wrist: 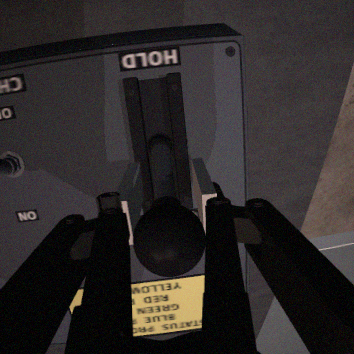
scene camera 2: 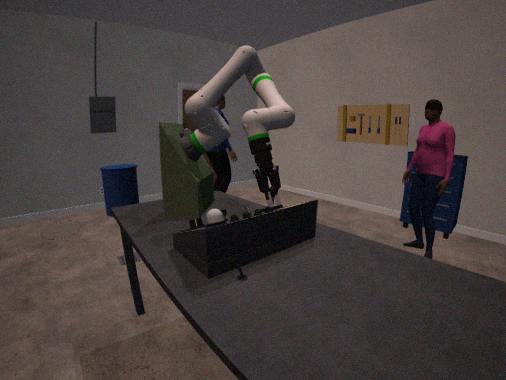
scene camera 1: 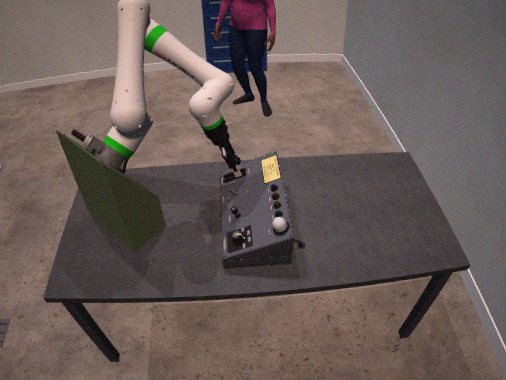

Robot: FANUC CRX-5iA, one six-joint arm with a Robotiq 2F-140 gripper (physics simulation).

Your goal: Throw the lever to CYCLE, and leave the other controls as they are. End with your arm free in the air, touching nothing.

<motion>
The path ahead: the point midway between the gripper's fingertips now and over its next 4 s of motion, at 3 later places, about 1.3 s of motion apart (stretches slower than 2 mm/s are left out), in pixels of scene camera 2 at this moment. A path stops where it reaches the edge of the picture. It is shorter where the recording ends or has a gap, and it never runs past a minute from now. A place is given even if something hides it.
My gripper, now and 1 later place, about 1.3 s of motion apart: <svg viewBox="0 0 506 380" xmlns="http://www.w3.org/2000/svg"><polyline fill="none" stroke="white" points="274,206 268,170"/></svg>
</motion>
